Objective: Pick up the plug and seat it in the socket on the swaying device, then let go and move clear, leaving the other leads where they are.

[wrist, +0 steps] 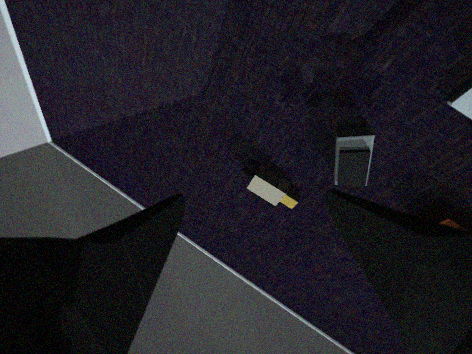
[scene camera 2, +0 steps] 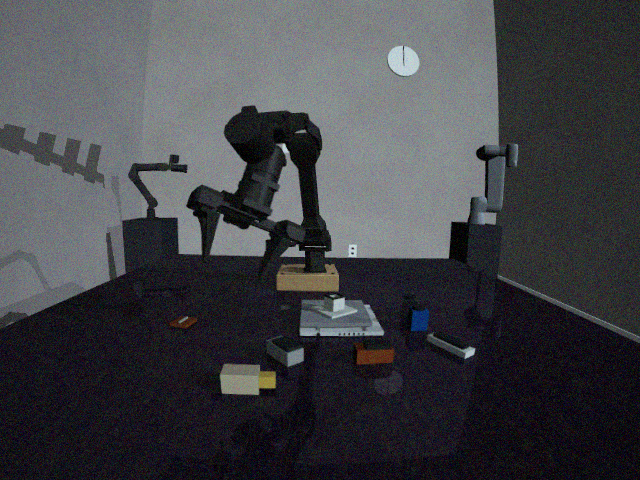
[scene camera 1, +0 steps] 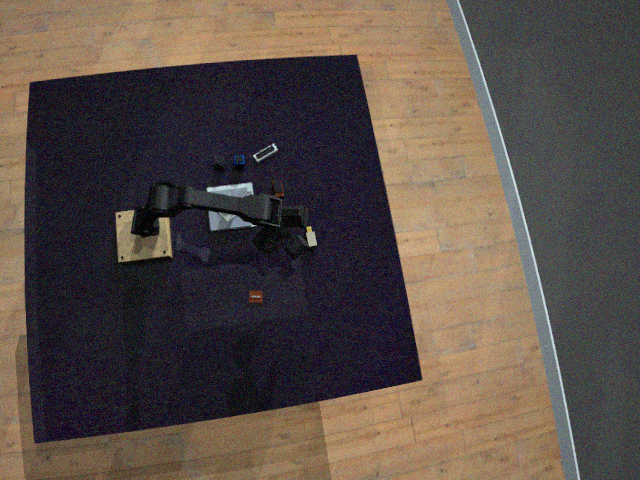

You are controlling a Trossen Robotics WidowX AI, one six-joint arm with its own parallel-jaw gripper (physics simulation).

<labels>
My gripper is open, with nothing in its grasp. Also in view: a plug.
</labels>
